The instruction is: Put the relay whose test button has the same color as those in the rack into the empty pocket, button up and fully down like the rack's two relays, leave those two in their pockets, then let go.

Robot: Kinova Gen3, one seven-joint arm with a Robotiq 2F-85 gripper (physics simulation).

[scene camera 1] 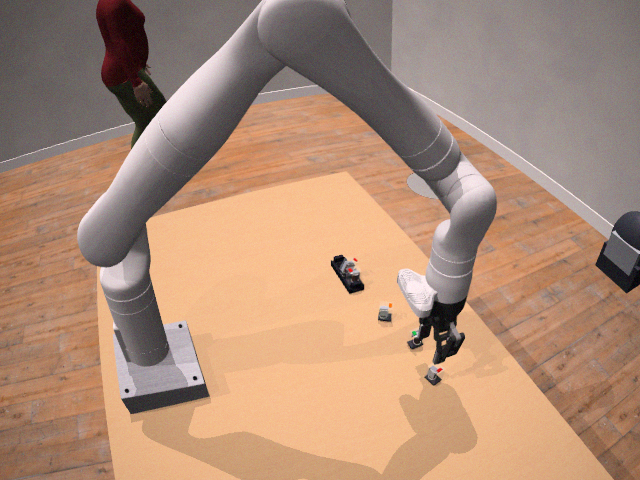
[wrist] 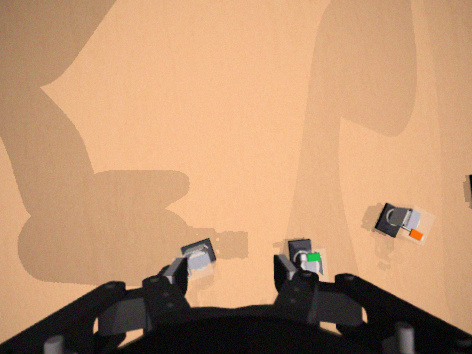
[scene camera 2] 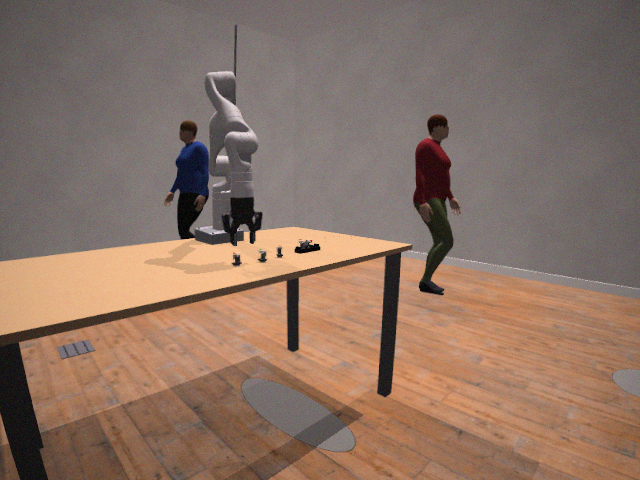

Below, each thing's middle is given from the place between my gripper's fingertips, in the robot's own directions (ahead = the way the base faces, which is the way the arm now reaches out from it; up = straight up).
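Relay [wrist: 311, 256]: 1 cm ahead of my hand, 7 cm to the left of it, 4 cm below it.
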